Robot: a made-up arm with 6 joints.
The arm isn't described. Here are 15 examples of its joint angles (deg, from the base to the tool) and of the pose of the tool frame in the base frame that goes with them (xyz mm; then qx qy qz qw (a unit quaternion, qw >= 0)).
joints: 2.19 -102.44 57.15 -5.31 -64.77 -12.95
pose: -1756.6 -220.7 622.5 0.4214 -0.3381 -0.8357 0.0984
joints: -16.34 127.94 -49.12 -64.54 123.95 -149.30
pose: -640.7 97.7 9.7 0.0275 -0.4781 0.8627 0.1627
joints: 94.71 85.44 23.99 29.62 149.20 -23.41
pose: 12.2 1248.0 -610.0 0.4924 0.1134 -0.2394 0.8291
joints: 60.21 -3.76 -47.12 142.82 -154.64 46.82
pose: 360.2 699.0 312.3 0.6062 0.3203 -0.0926 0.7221
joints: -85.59 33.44 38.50 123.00 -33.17 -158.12
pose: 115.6 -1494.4 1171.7 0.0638 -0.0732 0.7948 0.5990
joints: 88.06 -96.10 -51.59 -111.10 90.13 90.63
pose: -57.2 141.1 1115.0 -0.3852 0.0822 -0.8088 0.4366
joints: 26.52 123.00 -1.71 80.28 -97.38 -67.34
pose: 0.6 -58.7 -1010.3 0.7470 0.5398 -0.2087 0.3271
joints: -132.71 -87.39 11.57 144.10 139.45 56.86
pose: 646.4 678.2 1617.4 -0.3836 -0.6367 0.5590 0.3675
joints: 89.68 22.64 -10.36 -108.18 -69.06 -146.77
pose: 29.9 1114.1 330.4 0.6596 -0.5933 -0.2154 0.4081
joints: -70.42 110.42 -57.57 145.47 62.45 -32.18
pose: -178.4 358.4 -203.6 0.0112 0.2099 -0.4103 0.8874
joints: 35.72 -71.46 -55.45 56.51 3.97 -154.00
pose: 345.4 51.6 1014.6 -0.0892 0.3728 -0.5657 0.7301
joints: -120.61 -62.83 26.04 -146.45 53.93 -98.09
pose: 348.9 453.7 1831.2 0.7548 -0.1041 -0.1705 0.6248
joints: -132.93 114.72 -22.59 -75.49 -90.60 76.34
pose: 60.4 206.5 -606.8 0.3650 0.6333 -0.5938 0.3364
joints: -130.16 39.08 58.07 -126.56 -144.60 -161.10
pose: -1040.4 -1252.4 1202.0 0.1429 0.9323 0.0346 0.3303
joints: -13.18 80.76 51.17 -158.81 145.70 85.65
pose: 1677.5 -385.4 -134.4 0.6973 -0.4611 -0.0101 0.5487
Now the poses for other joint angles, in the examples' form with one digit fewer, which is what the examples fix.
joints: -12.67 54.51 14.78 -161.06 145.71 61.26
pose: 1449 -326 5 0.586 -0.405 0.011 0.701
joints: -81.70 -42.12 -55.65 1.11 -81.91 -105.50
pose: -78 -682 700 0.003 -0.880 0.293 0.374
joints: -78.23 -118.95 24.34 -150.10 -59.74 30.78
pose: -309 1422 744 -0.036 -0.822 -0.367 0.434
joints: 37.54 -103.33 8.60 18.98 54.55 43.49
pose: -784 -809 1317 -0.607 0.006 0.621 0.496
